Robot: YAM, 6 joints.
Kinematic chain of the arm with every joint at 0, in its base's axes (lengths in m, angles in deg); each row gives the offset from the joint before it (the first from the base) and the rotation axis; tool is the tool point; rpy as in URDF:
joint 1: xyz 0 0 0.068 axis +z
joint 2: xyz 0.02 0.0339 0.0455 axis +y
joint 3: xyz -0.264 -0.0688 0 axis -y
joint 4: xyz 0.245 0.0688 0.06 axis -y
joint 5: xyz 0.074 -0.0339 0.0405 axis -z
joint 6: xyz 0.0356 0 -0.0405 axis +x
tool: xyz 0 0 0 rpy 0 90 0
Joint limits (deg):
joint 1: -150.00..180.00
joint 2: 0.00..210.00
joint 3: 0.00..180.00
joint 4: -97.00..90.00
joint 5: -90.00..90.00
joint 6: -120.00..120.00
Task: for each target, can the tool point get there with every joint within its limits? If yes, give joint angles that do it. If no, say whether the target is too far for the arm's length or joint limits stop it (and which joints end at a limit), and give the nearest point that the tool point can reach.
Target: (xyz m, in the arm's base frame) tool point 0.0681 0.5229 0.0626
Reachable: yes | joints 85.93 148.46 106.68 -8.41 60.08 -34.65
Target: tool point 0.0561 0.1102 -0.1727
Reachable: yes | joints 65.69 174.49 53.06 -17.85 9.24 80.03
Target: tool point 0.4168 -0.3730 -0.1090
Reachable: yes | joints -39.08 182.02 126.86 26.72 48.86 19.49
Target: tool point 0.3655 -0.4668 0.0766
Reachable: yes | joints -54.41 164.40 121.53 51.50 -45.87 48.26
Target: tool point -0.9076 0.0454 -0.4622
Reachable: no: too far | nearest point -0.5482 0.0274 -0.2204 | short by 0.434 m
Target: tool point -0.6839 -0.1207 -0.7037
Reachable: no: too far | nearest point -0.4421 -0.0086 -0.3230 | short by 0.465 m
